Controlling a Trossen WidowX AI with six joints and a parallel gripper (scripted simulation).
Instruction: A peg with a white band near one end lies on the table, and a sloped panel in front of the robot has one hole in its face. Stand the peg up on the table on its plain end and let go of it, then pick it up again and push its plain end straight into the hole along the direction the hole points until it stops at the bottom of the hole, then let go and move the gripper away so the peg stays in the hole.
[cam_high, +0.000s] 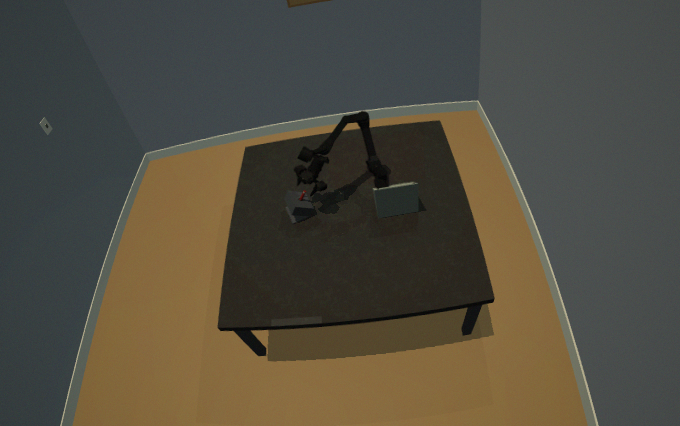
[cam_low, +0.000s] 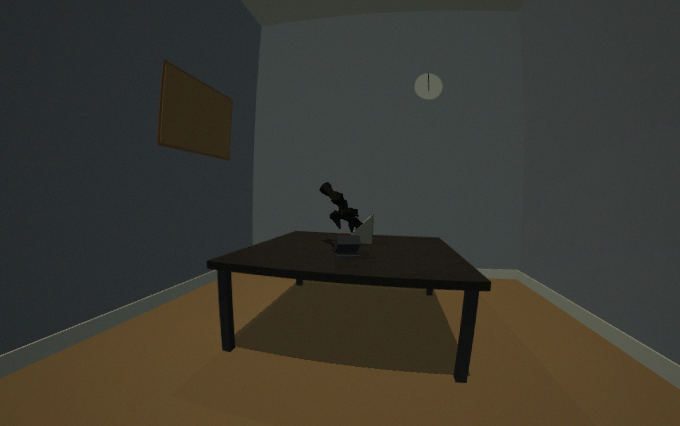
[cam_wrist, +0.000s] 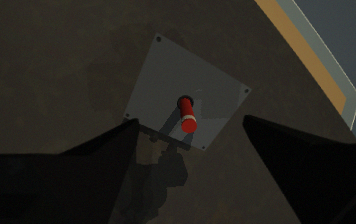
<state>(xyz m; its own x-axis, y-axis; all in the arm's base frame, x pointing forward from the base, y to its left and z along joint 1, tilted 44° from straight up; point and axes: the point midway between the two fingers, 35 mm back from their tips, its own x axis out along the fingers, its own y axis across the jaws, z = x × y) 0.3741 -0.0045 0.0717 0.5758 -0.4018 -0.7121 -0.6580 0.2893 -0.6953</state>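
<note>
My gripper tip is 10 mm short of the peg and 30 mm above it. The rest, counted from my gripper tip: grey sloped panel: 40 mm ahead, 10 mm to the left, 70 mm below.
</note>
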